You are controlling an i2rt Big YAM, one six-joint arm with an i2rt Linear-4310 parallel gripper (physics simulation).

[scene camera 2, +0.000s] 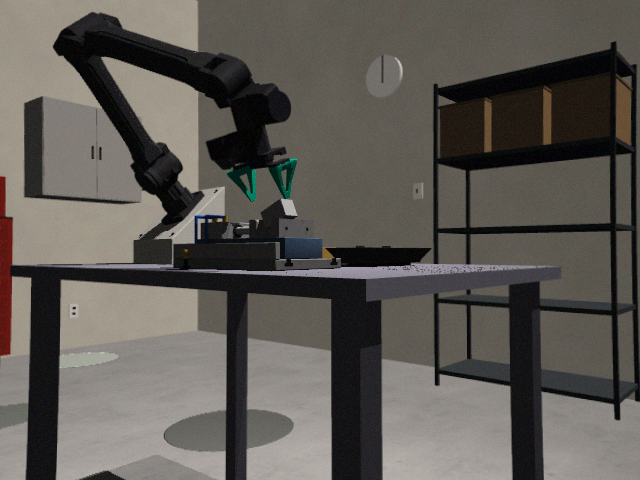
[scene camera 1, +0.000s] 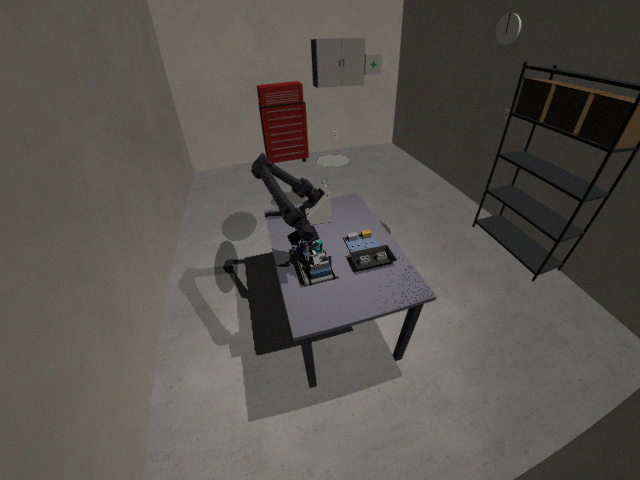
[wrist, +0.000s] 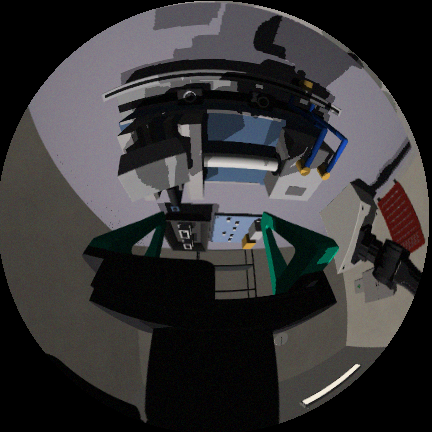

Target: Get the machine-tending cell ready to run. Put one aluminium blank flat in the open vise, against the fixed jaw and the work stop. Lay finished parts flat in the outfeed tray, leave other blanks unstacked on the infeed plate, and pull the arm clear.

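The vise stands on the table with its jaws apart. A grey blank sits tilted on top of the jaws at one end, not flat. My gripper is open and empty just above the vise; in scene camera 2 one green fingertip is at the blank's upper edge, and contact is unclear. Two finished parts lie in the black outfeed tray. Another grey blank is on the blue infeed plate.
An orange block is beside the grey blank at the infeed plate. Blue bent tubes with orange tips rise at the vise's other end. A low rail runs along the vise. The arm's white slanted mount stands behind.
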